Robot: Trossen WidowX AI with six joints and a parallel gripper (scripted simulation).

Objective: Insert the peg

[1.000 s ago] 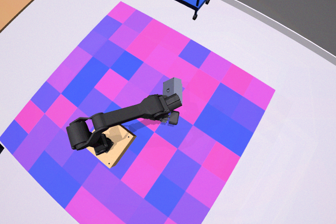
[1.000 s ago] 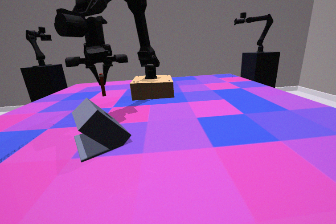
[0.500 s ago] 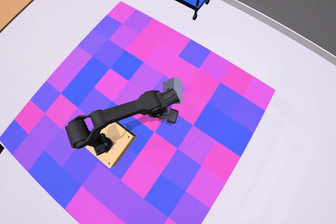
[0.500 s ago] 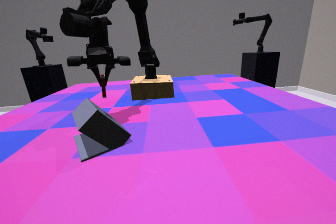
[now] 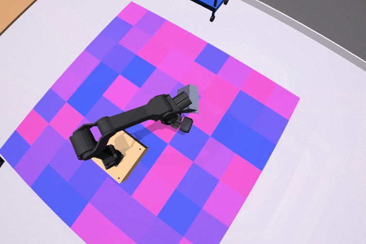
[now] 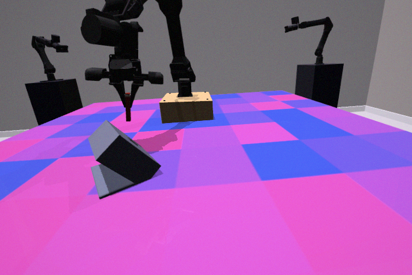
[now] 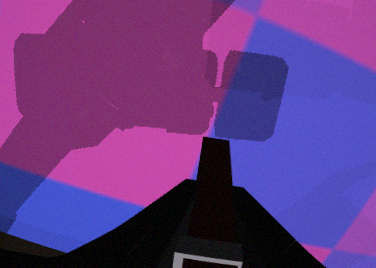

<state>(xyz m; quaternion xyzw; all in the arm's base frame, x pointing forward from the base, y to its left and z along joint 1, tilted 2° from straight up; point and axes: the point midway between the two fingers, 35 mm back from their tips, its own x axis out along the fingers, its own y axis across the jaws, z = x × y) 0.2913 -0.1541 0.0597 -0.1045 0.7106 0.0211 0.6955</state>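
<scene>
Now: gripper tip 15 cm short of the sloped panel, 6 cm above it and 2 cm to the right of it. Round my gripper tip: red peg 2 cm above.
</scene>
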